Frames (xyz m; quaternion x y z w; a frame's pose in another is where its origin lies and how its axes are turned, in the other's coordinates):
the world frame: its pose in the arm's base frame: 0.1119 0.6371 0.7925 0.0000 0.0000 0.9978 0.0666
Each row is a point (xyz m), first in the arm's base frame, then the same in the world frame.
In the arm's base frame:
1: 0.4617 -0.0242 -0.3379
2: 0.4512 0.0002 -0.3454
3: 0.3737 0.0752 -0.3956
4: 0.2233 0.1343 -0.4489
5: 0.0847 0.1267 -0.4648
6: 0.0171 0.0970 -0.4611
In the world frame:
1: -0.4346 0.6089 -1.1304
2: -0.4209 0.5862 -1.1379
3: -0.3342 0.5221 -1.1881
4: -0.1772 0.4835 -1.2414
5: -0.0409 0.5095 -1.2573
6: 0.0222 0.5479 -1.2536

